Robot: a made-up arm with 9 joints. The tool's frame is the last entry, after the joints.
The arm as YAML. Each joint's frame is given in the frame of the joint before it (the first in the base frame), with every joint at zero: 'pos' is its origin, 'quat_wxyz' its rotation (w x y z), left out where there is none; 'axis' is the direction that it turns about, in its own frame. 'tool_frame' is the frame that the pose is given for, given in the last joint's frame.
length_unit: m
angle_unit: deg
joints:
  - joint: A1
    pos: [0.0, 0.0, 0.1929]
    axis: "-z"
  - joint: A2
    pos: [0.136, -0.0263, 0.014]
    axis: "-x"
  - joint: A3
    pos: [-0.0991, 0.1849, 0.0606]
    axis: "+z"
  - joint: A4
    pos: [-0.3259, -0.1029, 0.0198]
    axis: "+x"
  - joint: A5
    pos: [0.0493, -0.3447, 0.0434]
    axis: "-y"
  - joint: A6
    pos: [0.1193, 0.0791, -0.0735]
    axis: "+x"
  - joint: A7
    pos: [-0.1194, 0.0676, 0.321]
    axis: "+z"
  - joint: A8
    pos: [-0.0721, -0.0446, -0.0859]
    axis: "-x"
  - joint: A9
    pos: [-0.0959, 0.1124, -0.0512]
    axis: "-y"
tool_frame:
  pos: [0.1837, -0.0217, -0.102]
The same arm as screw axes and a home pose.
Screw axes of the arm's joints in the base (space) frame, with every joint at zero. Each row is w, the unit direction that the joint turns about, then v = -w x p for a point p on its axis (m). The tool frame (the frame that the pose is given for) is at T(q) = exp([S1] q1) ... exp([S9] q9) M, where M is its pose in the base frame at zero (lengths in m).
S1 = (0, 0, -1, 0, 0, 0)
S2 = (-1, 0, 0, 0, -0.2069, -0.0263)
S3 = (0, 0, 1, 0.1586, -0.0369, 0)
S4 = (1, 0, 0, 0, 0.2873, -0.0557)
S5 = (0, -1, 0, 0.3307, 0, 0.2397)
S6 = (1, 0, 0, 0, 0.2572, 0.2099)
S7 = (0, 0, 1, -0.1423, 0.2398, 0)
S8 = (-1, 0, 0, 0, -0.4923, -0.1869)
S9 = (0, -1, 0, 0.4411, 0, 0.4078)
M: xyz -0.2241 -0.0962 0.3391 (m) quaternion w x y z 1 0 0 0

